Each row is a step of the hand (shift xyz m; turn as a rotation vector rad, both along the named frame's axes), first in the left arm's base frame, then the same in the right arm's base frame.
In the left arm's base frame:
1: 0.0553 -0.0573 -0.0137 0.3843 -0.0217 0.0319
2: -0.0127 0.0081 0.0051 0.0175 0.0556 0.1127
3: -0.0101 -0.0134 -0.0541 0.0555 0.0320 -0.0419
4: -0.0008 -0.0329 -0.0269 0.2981 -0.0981 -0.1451
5: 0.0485 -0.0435 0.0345 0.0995 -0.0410 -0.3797
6: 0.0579 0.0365 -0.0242 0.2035 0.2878 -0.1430
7: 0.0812 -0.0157 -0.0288 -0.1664 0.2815 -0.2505
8: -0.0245 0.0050 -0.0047 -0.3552 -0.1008 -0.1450
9: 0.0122 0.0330 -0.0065 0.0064 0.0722 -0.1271
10: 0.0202 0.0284 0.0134 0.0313 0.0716 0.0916
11: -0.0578 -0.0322 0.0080 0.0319 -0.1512 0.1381
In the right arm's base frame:
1: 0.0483 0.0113 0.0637 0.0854 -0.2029 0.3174
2: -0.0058 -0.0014 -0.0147 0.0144 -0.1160 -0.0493
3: -0.0183 0.0497 0.0200 -0.0416 -0.0148 0.0626
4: 0.0135 0.0361 0.0180 0.0458 0.0030 0.3427
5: 0.0610 -0.0260 0.0321 -0.1510 0.2369 0.2772
6: -0.0358 -0.0306 0.0552 -0.2905 -0.1489 0.1953
7: 0.0088 -0.0123 0.0863 -0.3899 0.1140 -0.0681
8: -0.0099 0.0129 -0.0195 -0.0376 0.3302 -0.2166
9: -0.0296 -0.0184 0.0080 -0.1264 0.0487 0.0552
10: -0.0143 -0.0340 0.0060 -0.0083 -0.1163 -0.0299
11: 0.0237 0.0397 -0.0480 0.2038 -0.0351 -0.0144

